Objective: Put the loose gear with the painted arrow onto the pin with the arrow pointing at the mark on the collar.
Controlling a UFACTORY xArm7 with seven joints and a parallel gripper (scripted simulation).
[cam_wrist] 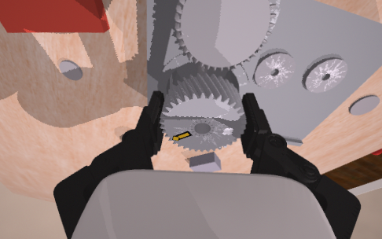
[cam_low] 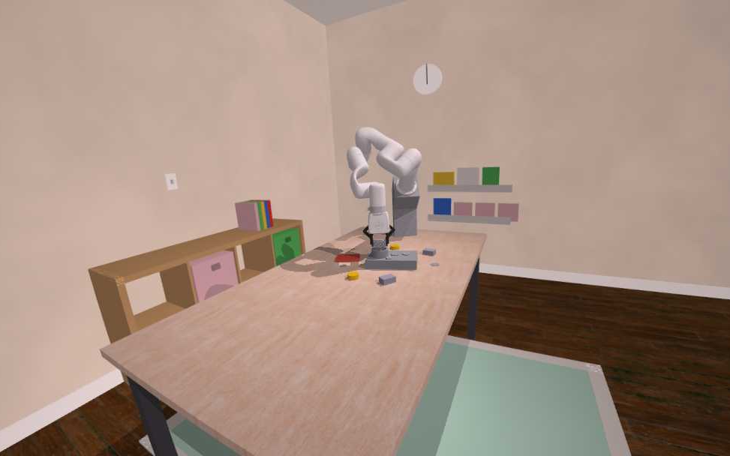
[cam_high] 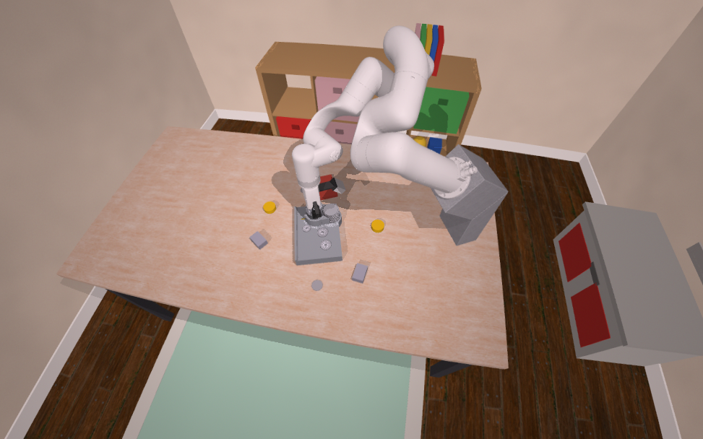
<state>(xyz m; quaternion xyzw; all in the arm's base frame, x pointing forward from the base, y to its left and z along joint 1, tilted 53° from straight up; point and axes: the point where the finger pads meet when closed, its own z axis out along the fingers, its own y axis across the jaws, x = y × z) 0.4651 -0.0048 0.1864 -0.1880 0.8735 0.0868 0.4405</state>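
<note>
My gripper is now right at the grey gear. Round my hand: yellow disc (240 mm behind, 60 mm to the right, 100 mm below); red block (40 mm ahead, 180 mm to the right, 100 mm below).
</note>
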